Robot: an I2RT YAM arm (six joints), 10 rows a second.
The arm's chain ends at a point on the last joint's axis. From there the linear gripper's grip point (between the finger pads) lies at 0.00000 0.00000 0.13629 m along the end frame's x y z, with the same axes.
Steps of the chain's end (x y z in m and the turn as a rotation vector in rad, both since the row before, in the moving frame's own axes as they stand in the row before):
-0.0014, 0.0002, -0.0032, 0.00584, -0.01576, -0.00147
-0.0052, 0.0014, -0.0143, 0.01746, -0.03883, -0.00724
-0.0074, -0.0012, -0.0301, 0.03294, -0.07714, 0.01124
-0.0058, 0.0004, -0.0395, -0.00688, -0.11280, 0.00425
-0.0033, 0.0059, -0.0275, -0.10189, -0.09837, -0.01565
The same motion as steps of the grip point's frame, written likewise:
-0.0035, -0.0006, -0.0032, 0.00584, -0.01576, -0.00147
-0.0105, -0.0010, -0.0144, 0.01746, -0.03883, -0.00724
-0.0179, -0.0057, -0.0306, 0.03294, -0.07714, 0.01124
-0.0211, 0.0013, -0.0404, -0.00688, -0.11280, 0.00425
-0.0166, 0.0198, -0.0289, -0.10189, -0.09837, -0.01565

